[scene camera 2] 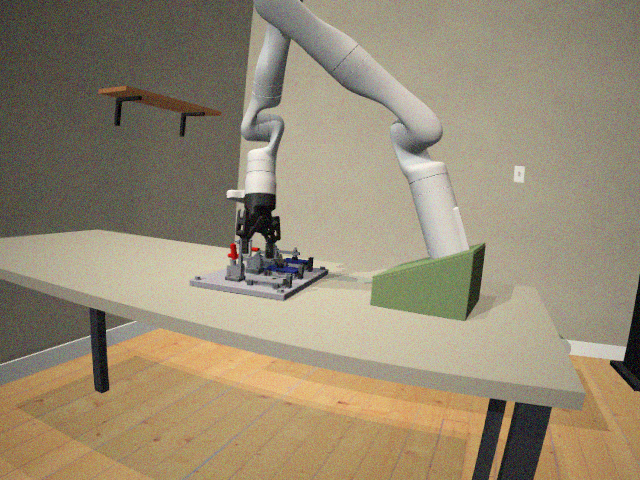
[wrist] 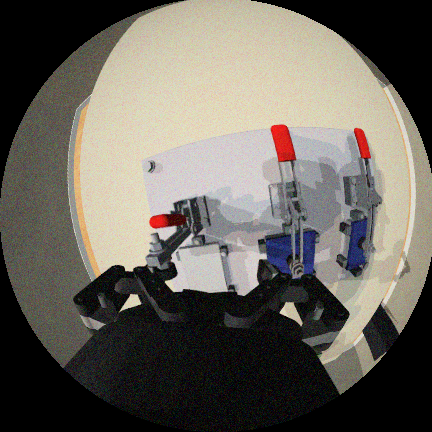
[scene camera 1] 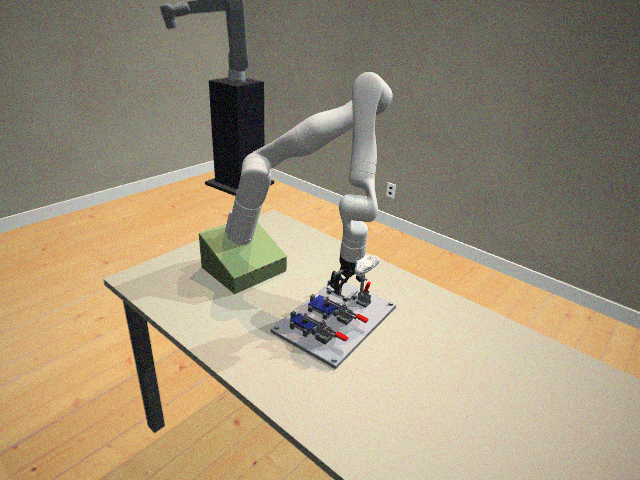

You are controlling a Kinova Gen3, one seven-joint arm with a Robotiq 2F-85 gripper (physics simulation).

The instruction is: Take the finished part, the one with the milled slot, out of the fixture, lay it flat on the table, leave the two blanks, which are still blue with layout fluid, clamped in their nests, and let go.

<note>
I see my gripper (scene camera 2: 258, 257), a finished part (wrist: 202, 265) and a blue blank (wrist: 354, 255).
My gripper is seen too in the wrist view (wrist: 212, 267).
</note>
